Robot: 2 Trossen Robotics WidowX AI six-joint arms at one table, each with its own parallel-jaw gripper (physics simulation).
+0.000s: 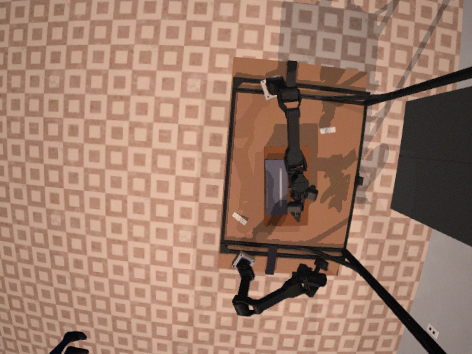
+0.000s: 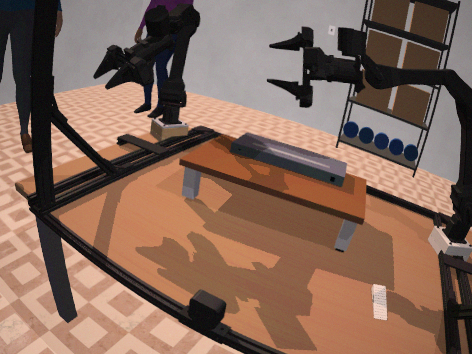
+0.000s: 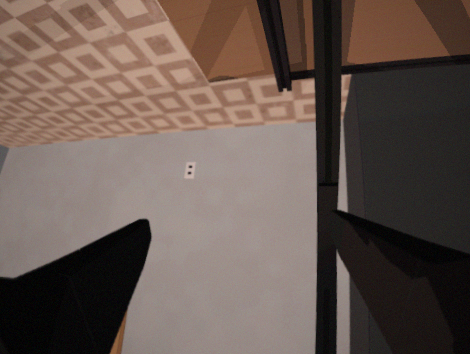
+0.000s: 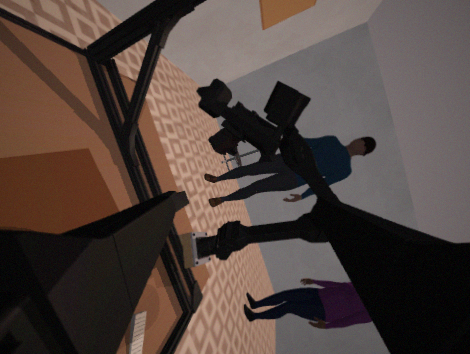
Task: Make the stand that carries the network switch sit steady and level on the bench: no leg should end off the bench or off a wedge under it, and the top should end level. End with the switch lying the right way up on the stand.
Scene:
left gripper: open, holds nothing
right gripper: open, holds nothing
a dark grey network switch [image 2: 260,148]: on a brown wooden stand [image 2: 214,158]

